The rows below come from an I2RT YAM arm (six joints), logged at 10 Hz.
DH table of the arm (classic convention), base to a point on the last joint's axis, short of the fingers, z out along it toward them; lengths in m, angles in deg. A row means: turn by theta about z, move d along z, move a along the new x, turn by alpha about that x. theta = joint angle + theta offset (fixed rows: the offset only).
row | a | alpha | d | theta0
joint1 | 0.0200 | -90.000 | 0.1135 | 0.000
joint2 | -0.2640 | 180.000 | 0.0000 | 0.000
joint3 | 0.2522 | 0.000 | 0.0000 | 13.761
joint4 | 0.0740 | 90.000 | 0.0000 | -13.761
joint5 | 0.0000 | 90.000 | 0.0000 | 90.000
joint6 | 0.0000 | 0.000 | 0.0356 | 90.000
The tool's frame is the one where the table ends.
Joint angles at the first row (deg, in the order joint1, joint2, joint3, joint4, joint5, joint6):
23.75, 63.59, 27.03, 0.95, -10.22, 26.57
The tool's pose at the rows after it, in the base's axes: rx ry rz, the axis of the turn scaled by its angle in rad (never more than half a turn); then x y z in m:
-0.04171 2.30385 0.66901 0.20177 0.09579 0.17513
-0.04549 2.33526 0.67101 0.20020 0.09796 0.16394
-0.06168 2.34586 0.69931 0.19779 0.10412 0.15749
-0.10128 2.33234 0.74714 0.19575 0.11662 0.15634
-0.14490 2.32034 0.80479 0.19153 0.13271 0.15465
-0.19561 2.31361 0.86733 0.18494 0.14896 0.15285
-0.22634 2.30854 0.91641 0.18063 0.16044 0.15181
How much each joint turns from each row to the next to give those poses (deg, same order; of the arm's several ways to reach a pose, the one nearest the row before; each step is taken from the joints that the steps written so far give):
0.02, 2.06, -1.56, 1.51, -0.04, 0.17
0.66, 1.88, -1.26, 1.53, -0.11, 0.37
1.64, 1.40, -0.88, 2.10, -0.35, 1.01
3.03, 1.44, -0.04, 2.86, -0.11, 1.29
4.00, 1.81, 0.00, 3.30, 0.20, 1.90
4.15, 1.69, 0.00, 2.93, -0.07, 1.81
2.76, 1.44, 0.20, 2.23, -0.24, 1.47

